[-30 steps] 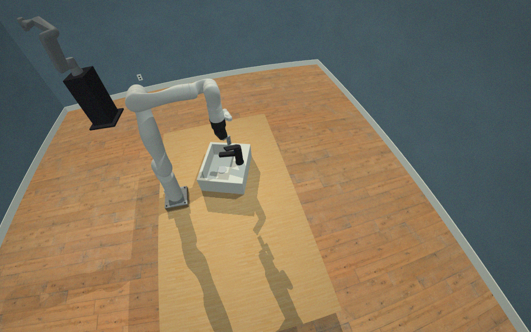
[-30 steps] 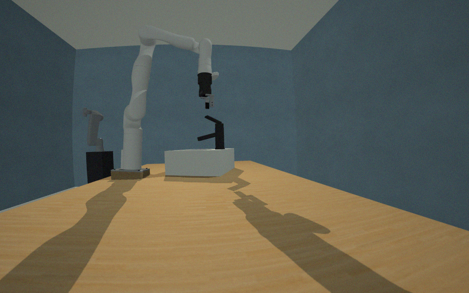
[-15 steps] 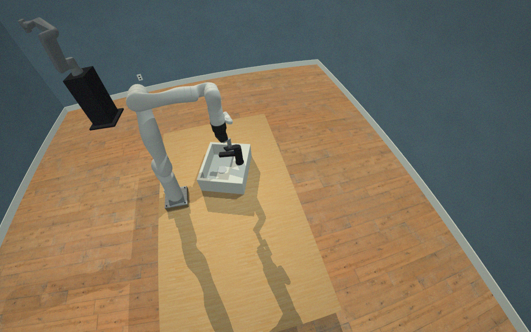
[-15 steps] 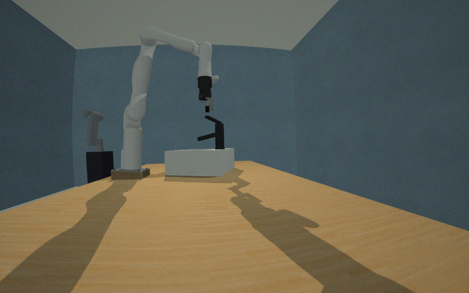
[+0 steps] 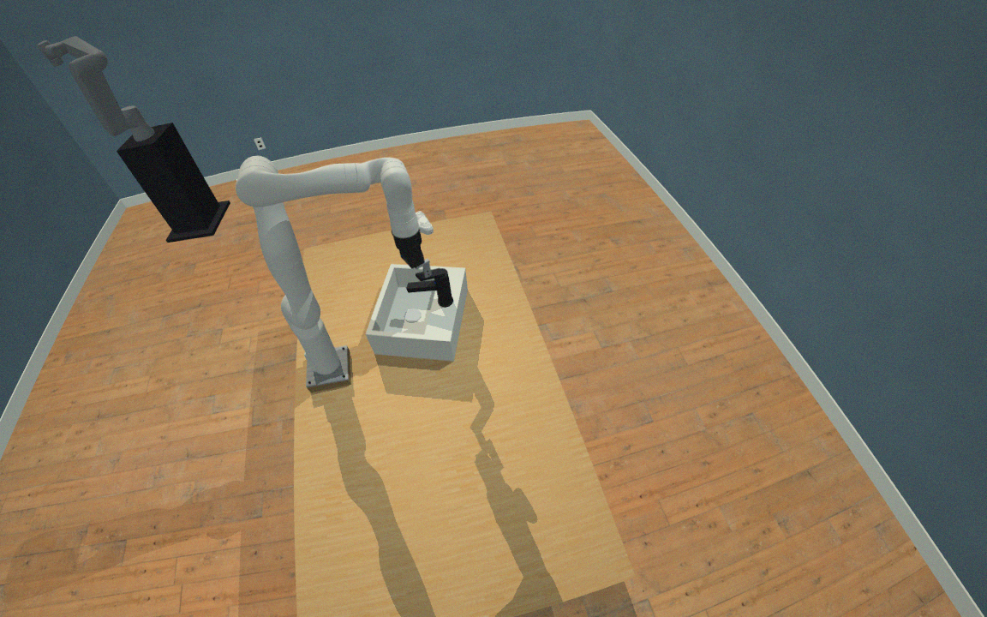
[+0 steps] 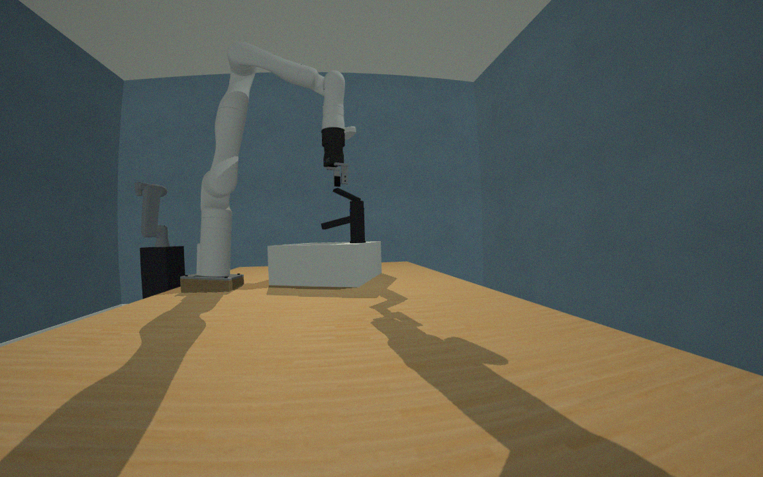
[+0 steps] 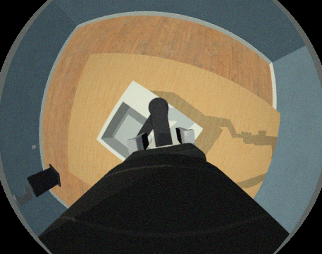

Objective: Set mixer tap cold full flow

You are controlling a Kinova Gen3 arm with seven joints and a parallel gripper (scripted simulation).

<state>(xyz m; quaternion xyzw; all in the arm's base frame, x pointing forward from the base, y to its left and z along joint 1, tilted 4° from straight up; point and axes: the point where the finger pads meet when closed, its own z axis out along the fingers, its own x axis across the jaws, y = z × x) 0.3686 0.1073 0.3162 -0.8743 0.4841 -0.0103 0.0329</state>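
Right now my hand is 50 mm above the lever, 20 mm short of it and 10 mm to the right of it. Round my hand: white basin (290 mm below, 70 mm behind, 60 mm to the left).
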